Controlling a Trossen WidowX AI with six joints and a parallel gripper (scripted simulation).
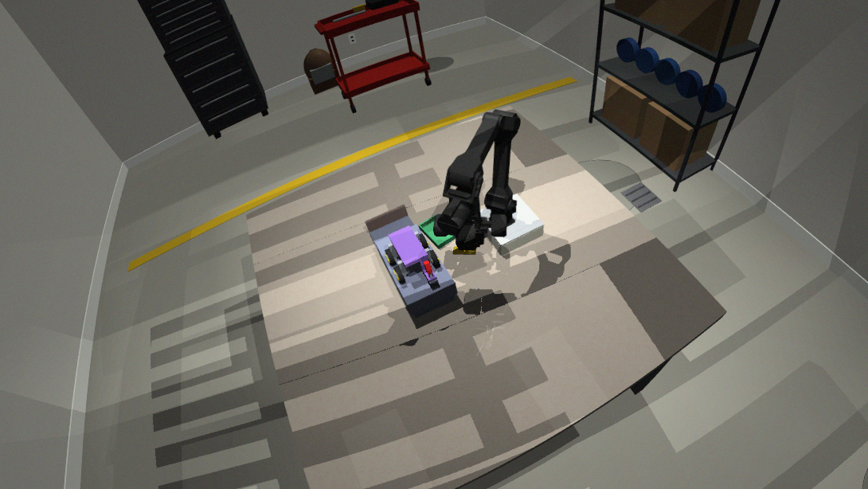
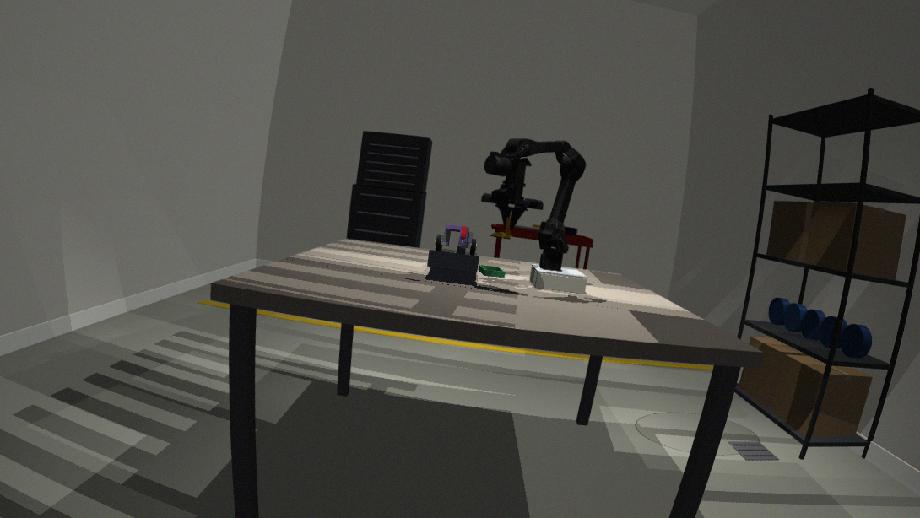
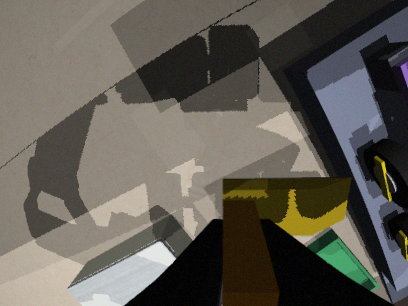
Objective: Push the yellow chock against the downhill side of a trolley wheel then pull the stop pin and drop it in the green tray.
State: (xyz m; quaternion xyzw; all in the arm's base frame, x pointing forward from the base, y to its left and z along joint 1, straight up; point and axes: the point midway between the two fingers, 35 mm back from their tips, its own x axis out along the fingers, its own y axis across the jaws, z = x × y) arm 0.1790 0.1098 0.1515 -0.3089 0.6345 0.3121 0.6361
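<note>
The yellow chock lies 20 mm ahead of my gripper tip, 10 mm to the right of it and 10 mm below it. The rest, counted from my gripper tip: red-headed stop pin: 130 mm ahead, 20 mm to the right, 50 mm below; purple trolley: 140 mm ahead, 120 mm to the right, 60 mm below; green tray: 240 mm to the right, 180 mm below.
</note>
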